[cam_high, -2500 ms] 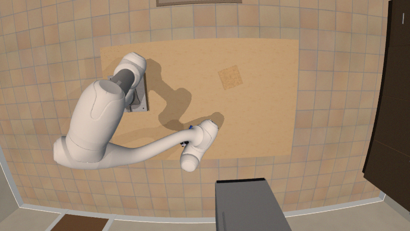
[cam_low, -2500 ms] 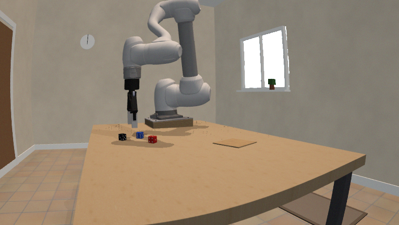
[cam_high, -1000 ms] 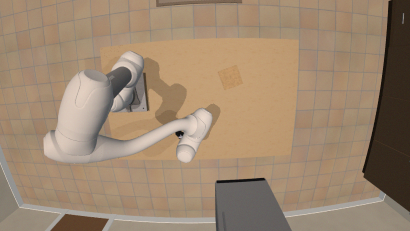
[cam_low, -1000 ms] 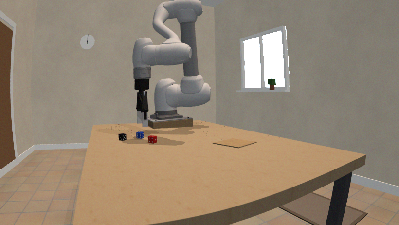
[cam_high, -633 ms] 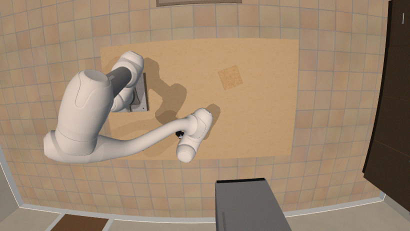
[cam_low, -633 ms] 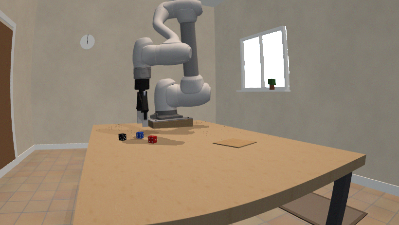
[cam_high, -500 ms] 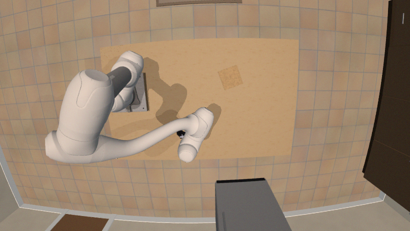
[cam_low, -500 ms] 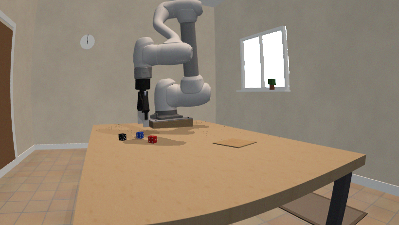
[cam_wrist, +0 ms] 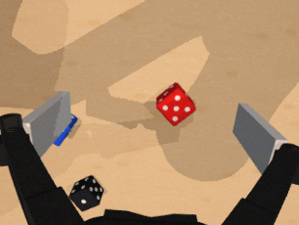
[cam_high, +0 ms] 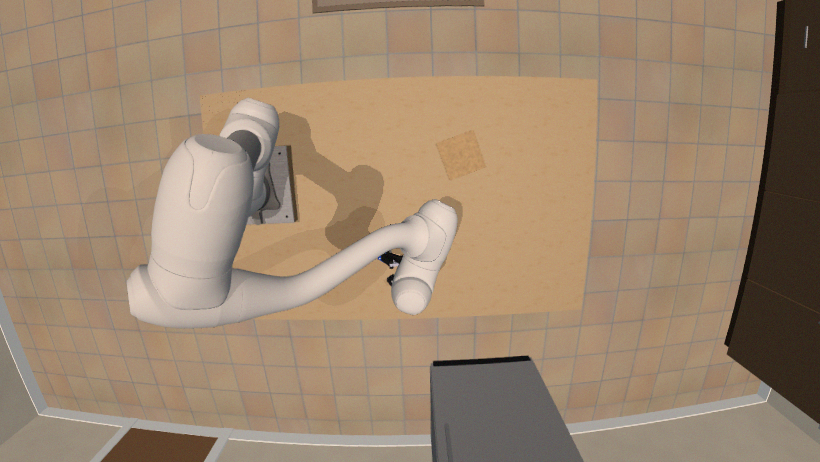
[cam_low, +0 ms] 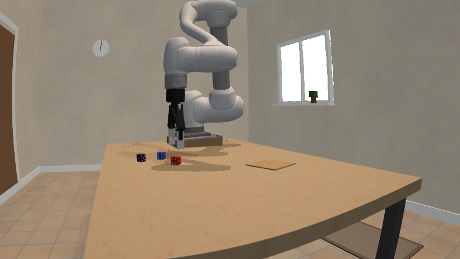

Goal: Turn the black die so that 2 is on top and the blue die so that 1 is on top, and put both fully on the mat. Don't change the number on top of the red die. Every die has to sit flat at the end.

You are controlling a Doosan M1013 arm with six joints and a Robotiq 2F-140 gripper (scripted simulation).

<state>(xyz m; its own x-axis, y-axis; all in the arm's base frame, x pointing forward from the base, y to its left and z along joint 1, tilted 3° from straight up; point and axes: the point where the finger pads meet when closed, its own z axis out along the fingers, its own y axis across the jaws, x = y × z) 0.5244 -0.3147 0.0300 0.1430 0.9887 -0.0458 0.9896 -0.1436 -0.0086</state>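
My hand is 130 mm to the left of the black die, 100 mm past it and 60 mm above it. Round my hand: red die 60 mm below, 20 mm ahead, 10 mm to the right; then blue die 110 mm behind, 60 mm below, 30 mm to the right; then cork mat 290 mm to the left, 230 mm ahead, 70 mm below.
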